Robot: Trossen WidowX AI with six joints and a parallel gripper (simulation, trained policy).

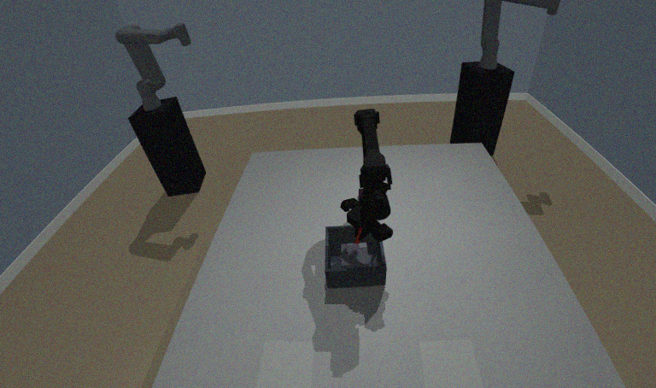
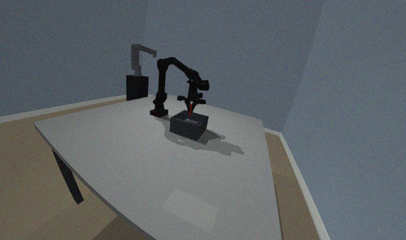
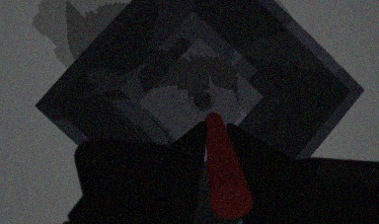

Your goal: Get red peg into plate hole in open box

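Now: the red peg 20 mm above my gripper tip and 10 mm to the left of it. Round my gripper tip: dark grey box 90 mm below, 20 mm to the right, 10 mm ahead; light plate 70 mm below, 20 mm to the right, 10 mm ahead.
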